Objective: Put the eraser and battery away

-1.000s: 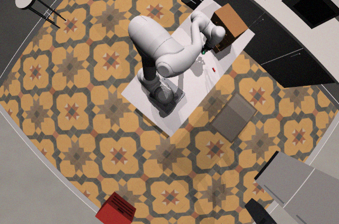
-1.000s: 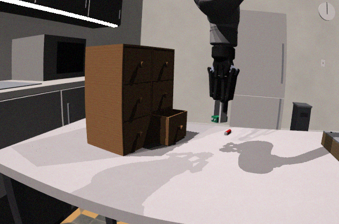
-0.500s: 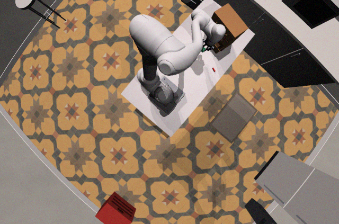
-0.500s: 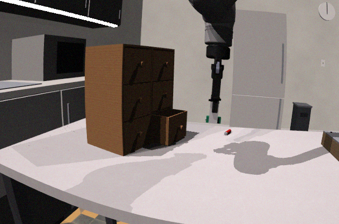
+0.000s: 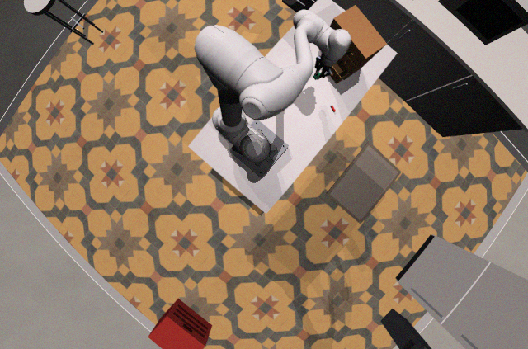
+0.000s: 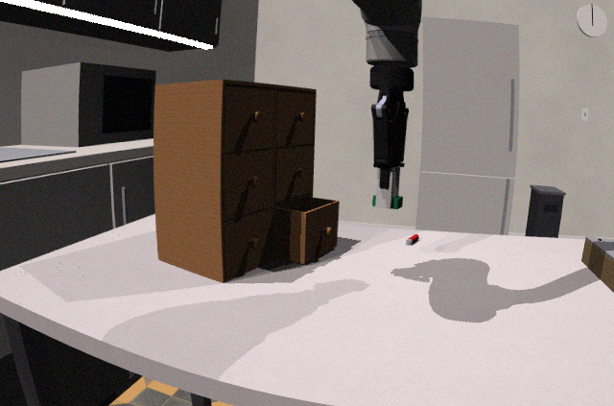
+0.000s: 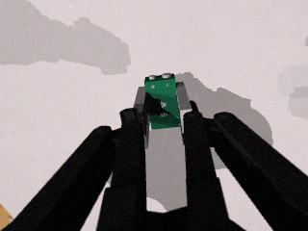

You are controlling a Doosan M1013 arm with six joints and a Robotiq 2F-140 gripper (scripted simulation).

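Now: hand 1 cm short of the green nine-volt battery and 2 cm above it. Round my hand: red cylinder (2 cm behind, 23 cm to the right, 15 cm below); white eraser (30 cm ahead, 5 cm to the right, 4 cm below).
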